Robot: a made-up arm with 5 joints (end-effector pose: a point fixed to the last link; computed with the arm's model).
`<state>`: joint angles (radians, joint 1 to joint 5).
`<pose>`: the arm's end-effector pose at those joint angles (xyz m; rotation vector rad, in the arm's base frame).
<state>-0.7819 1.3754 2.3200 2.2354 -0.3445</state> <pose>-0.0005 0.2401 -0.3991 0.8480 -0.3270 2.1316</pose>
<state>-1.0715 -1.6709 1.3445 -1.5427 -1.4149</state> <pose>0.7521 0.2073 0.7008 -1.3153 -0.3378 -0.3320</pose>
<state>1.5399 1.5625 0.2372 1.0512 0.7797</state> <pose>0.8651 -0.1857 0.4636 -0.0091 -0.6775 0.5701</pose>
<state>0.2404 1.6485 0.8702 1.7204 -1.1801</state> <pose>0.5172 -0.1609 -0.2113 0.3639 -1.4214 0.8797</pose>
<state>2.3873 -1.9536 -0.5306 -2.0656 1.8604</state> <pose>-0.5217 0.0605 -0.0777 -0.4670 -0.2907 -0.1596</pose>
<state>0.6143 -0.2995 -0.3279 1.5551 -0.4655</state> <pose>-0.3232 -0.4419 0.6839 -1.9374 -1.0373 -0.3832</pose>
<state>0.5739 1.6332 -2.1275 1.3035 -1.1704</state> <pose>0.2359 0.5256 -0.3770 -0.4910 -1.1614 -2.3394</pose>
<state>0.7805 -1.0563 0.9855 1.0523 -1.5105</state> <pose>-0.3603 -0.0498 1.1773 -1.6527 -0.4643 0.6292</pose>
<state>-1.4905 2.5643 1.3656 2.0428 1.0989</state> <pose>-0.2390 0.6410 -0.4293 0.6635 1.3992 0.9722</pose>
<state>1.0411 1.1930 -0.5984 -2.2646 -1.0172</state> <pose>0.6159 0.1543 0.0964 -2.5066 0.0049 -0.4305</pose>
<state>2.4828 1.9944 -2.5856 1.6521 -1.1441</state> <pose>0.1069 0.7636 0.4563 1.7474 -0.9107 -1.9943</pose>
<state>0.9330 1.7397 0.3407 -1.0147 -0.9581</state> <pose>0.7175 0.4081 -0.2793 2.6494 -0.1669 0.1314</pose>
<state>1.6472 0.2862 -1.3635 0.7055 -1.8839</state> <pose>0.3821 -0.7670 0.0366 0.4379 1.4260 0.6229</pose>
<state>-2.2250 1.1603 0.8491 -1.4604 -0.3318</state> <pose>-0.6019 -0.0657 0.6601 -0.5466 -1.2019 2.4151</pose>
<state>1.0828 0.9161 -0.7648 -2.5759 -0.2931</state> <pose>0.4907 -0.0704 0.2460 -1.9722 0.2458 -1.6197</pose>
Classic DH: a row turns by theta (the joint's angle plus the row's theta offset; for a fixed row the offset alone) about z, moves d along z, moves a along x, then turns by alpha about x. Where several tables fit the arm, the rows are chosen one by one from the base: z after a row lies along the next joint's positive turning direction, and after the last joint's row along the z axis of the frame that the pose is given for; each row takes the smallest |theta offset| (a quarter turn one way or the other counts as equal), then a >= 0, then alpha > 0; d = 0 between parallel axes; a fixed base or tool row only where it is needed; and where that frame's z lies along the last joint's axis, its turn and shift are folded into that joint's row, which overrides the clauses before.
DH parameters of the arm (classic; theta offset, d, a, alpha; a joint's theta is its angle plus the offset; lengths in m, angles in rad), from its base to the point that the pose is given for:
base (fixed): 0 0.196 0 1.5708
joint 1: 1.5708 -0.0856 0.0855 1.5708
joint 2: 0 0.1844 -0.0613 1.5708
joint 3: 0 -0.7281 0.0873 1.5708
joint 4: 0 0.102 -0.0353 -1.5708
joint 5: 1.5708 -0.3279 0.1124 1.5708
tool (fixed): 0 0.0746 0 0

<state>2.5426 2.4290 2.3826 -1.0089 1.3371</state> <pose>0.2919 0.6033 0.6401 -1.8015 1.5801 0.3187</pose>
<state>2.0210 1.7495 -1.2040 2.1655 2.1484</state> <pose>0.6515 0.2001 0.2045 1.1629 0.5691 0.2359</pose>
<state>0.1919 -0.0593 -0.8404 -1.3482 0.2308</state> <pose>0.3771 -0.7364 0.2056 1.0566 -0.6520 0.8199</pose>
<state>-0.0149 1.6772 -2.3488 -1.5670 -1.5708</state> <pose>0.4688 0.1896 -0.5255 -0.5303 1.4529 0.7021</pose>
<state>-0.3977 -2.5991 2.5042 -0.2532 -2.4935</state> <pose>0.5427 1.0250 0.5530 -2.7378 -0.1041 0.4785</pose>
